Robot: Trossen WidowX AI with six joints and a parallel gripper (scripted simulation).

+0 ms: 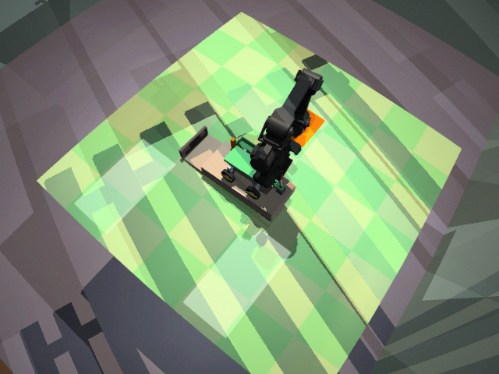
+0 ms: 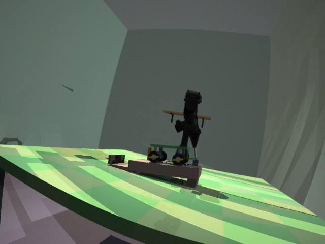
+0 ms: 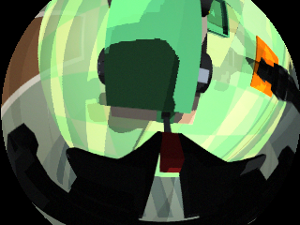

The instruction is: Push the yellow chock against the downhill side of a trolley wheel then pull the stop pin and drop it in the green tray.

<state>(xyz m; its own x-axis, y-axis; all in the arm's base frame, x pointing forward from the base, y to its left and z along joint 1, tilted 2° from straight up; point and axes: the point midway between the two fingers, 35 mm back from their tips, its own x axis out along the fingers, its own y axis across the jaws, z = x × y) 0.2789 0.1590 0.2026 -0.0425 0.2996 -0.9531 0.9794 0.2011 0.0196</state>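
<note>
Right now my gripper tip is 21 cm to the left of the yellow chock and 9 cm above it. Also, from my gripper tip: green-decked trolley 10 cm to the right, 6 cm below, 4 cm ahead; then red-headed stop pin right at my gripper tip; then ramp 12 cm below, 11 cm to the right, 4 cm ahead.
</note>
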